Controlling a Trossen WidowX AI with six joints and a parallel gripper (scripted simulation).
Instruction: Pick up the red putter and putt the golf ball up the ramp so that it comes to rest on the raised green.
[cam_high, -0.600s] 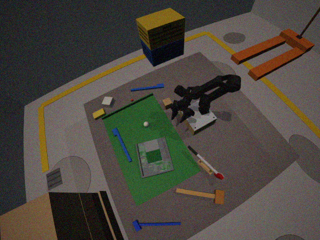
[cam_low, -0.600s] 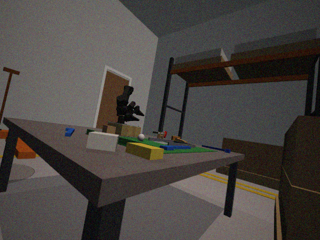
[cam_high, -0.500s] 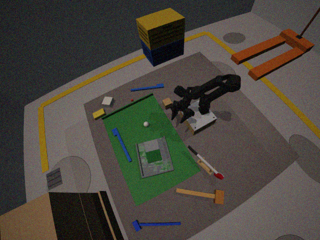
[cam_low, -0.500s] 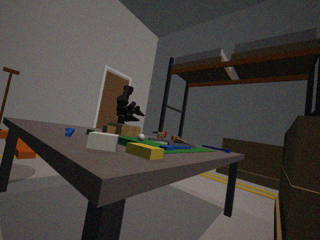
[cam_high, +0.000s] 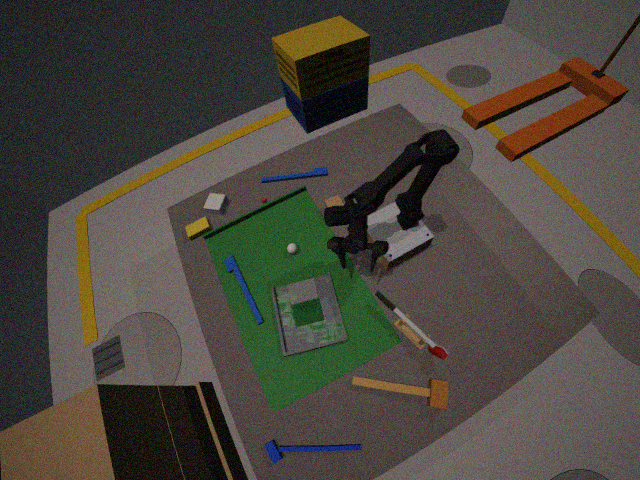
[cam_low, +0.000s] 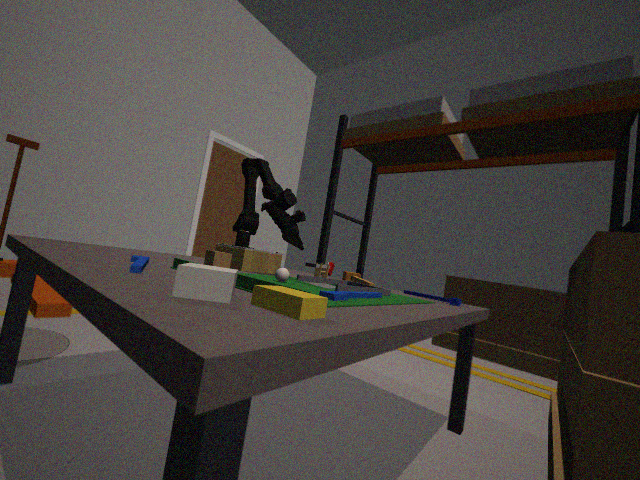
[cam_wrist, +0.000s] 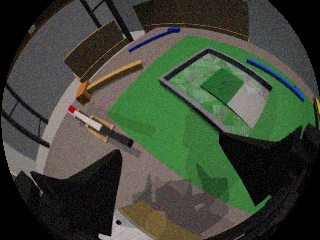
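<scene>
My gripper tip is 20 mm past the tan block, 320 mm to the left of it and 100 mm above it. Also, from my gripper tip: red putter 110 mm behind, 210 mm to the left, 70 mm below; then white golf ball 190 mm ahead, 200 mm to the right, 100 mm below; then green mat 230 mm ahead, 70 mm to the right, 120 mm below.
</scene>
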